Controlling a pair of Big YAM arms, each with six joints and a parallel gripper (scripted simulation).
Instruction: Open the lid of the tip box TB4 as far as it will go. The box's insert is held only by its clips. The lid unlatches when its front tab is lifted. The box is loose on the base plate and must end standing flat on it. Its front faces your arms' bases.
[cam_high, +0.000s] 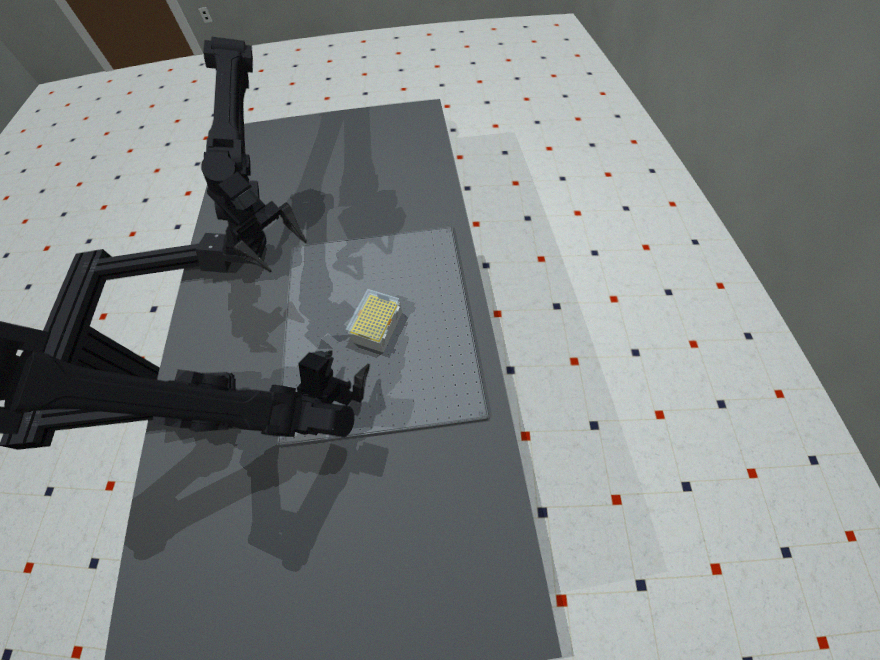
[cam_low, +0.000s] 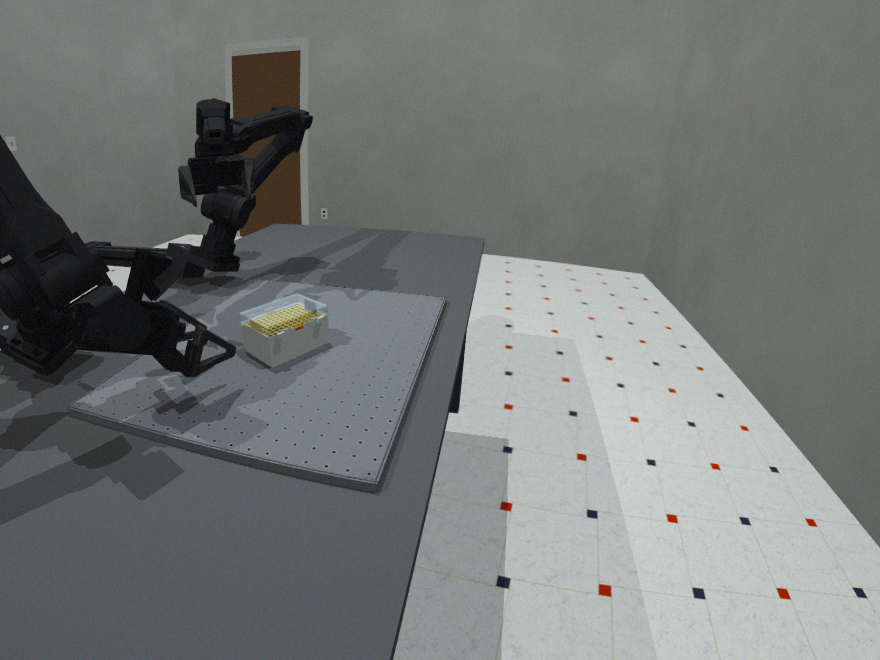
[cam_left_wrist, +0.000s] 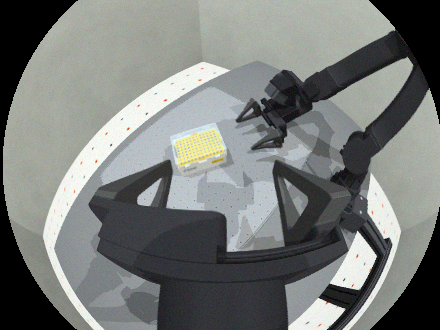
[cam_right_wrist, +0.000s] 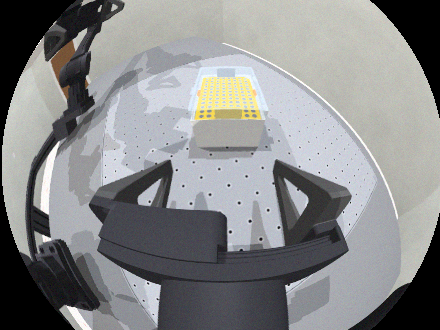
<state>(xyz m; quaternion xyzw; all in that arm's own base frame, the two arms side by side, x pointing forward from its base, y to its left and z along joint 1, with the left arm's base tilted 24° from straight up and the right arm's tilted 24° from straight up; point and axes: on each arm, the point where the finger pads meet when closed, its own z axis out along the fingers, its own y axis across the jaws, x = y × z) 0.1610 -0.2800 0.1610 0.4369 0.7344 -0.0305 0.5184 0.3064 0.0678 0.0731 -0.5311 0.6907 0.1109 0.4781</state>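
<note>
Now: the tip box TB4 11 cm to the left of my right hand, 6 cm ahead of it and 1 cm below it. Round my right hand: yellow insert 11 cm to the left, 6 cm ahead; then clear lid 11 cm to the left, 6 cm ahead.
Right now the clear lid is 150 mm ahead of my left hand, 60 mm to the right of it and 180 mm below it. The rest, counted from my left hand: yellow insert: 150 mm ahead, 60 mm to the right, 190 mm below; then tip box TB4: 150 mm ahead, 60 mm to the right, 200 mm below.
</note>
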